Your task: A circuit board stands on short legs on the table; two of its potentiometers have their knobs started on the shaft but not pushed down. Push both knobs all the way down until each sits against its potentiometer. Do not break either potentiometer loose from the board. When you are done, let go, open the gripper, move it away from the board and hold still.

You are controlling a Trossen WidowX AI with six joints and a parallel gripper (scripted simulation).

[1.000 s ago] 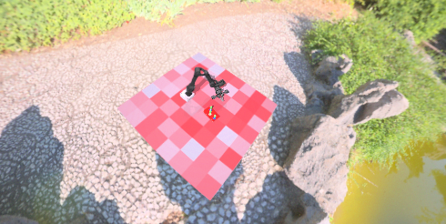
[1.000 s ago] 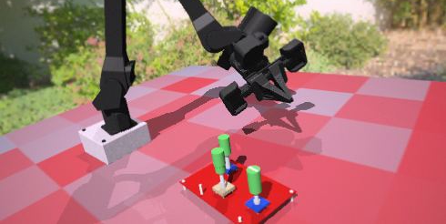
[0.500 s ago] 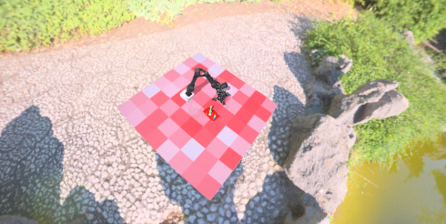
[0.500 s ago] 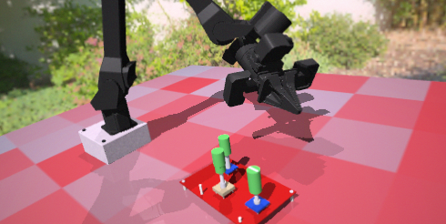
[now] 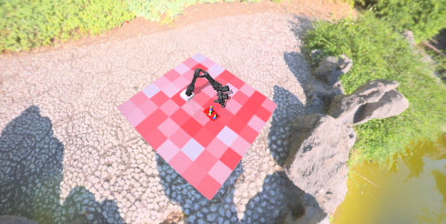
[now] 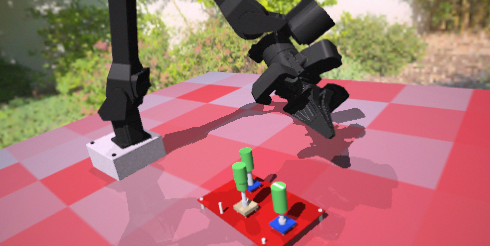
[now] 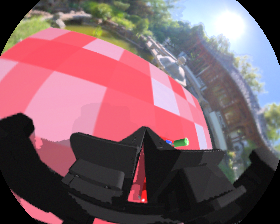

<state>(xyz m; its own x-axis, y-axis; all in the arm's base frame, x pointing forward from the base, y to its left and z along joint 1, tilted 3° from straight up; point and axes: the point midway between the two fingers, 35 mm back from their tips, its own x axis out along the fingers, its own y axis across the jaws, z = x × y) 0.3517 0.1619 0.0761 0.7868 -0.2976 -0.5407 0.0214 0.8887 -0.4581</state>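
Right now the blue potentiometer is 10 mm ahead of my gripper tip, 120 mm to the right of it and 40 mm below it. From my gripper tip the other things lie so: tan potentiometer: 50 mm behind, 130 mm to the right, 40 mm below.
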